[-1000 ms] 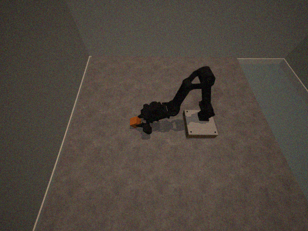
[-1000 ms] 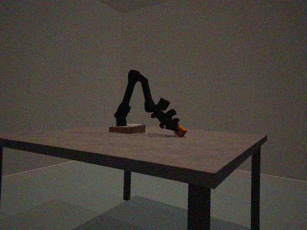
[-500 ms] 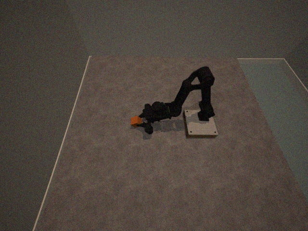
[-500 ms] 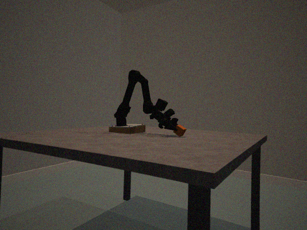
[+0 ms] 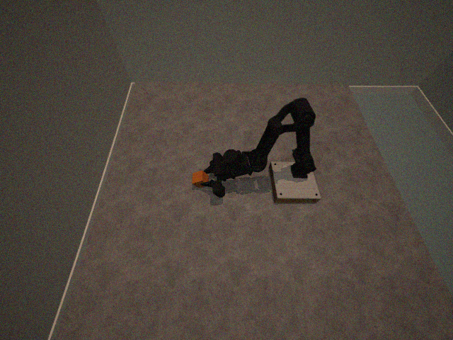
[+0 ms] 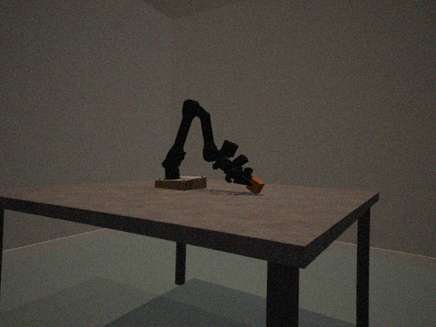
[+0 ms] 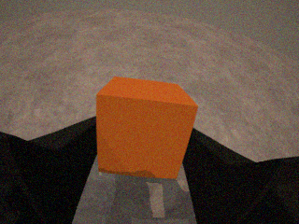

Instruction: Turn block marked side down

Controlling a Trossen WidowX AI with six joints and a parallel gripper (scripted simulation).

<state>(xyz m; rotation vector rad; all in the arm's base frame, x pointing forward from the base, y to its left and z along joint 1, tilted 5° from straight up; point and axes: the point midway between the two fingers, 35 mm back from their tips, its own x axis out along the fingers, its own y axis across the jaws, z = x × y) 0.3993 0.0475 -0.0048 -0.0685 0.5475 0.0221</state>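
Now: gripper tip 1 cm above the orange block.
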